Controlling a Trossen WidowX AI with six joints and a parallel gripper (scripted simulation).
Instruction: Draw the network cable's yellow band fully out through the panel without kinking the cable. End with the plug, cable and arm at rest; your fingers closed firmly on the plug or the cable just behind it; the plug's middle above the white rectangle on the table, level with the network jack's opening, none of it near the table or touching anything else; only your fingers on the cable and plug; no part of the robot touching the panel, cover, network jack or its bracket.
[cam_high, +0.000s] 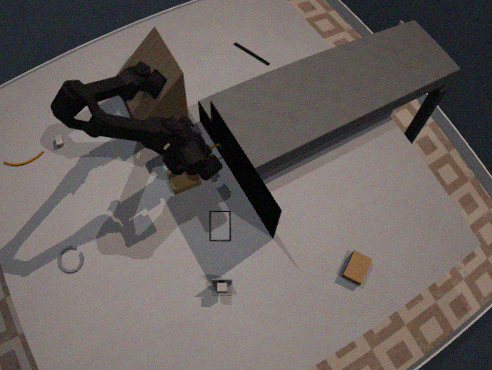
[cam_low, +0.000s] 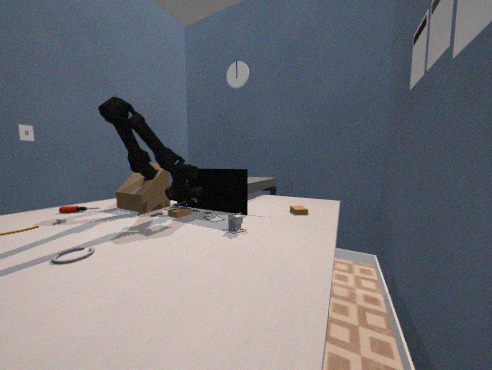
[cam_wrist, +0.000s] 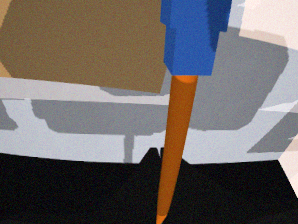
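Right now the tan block is 80 mm to the right of my hand, 40 mm below it and 20 mm ahead of it. Round my hand: blue plug 70 mm to the right, 10 mm below, 10 mm behind; network jack 330 mm ahead, 180 mm to the right, 10 mm below; white rectangle 190 mm ahead, 80 mm to the right, 50 mm below.
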